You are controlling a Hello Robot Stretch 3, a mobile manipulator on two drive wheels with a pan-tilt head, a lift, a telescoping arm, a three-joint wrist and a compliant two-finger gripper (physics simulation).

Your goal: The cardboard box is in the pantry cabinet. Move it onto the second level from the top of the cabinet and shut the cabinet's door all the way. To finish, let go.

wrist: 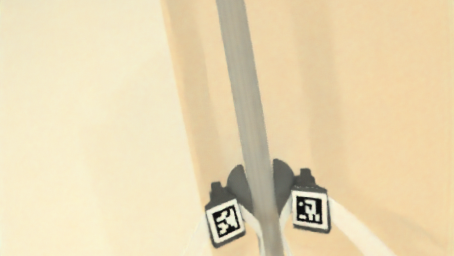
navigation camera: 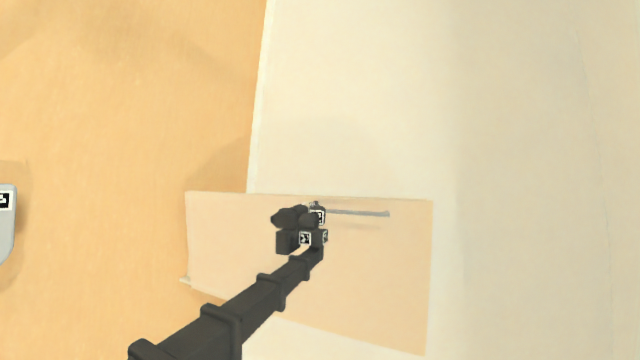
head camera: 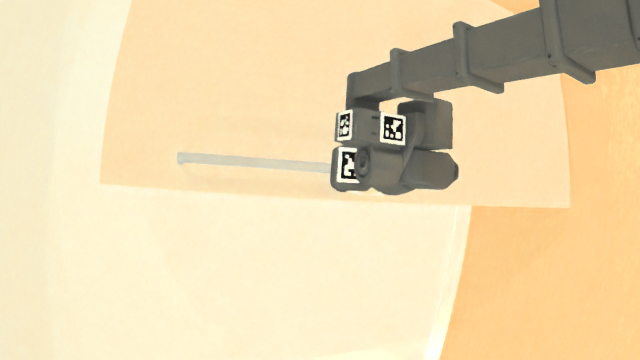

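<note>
The pantry cabinet's door (head camera: 225, 75) (navigation camera: 375, 275) (wrist: 385, 75) is a flat, light wood panel. It lies close to the cabinet front; I cannot tell whether it is fully shut. Its handle (head camera: 250, 162) (navigation camera: 360, 213) (wrist: 247, 90) is a long, straight grey bar near one edge. My gripper (wrist: 260, 180) is shut on this bar, with one dark fingertip pad on each side. In the head and navigation views the wrist hides the fingertips. The cardboard box and the cabinet's levels do not show.
A cream wall (head camera: 200, 280) (navigation camera: 350, 100) runs beside the door. Orange wood floor (head camera: 540, 280) (navigation camera: 125, 100) lies past its edge. A small pale ledge (navigation camera: 185, 280) sticks out at the door's lower left corner. A grey part with a marker (navigation camera: 6, 225) shows at the left edge.
</note>
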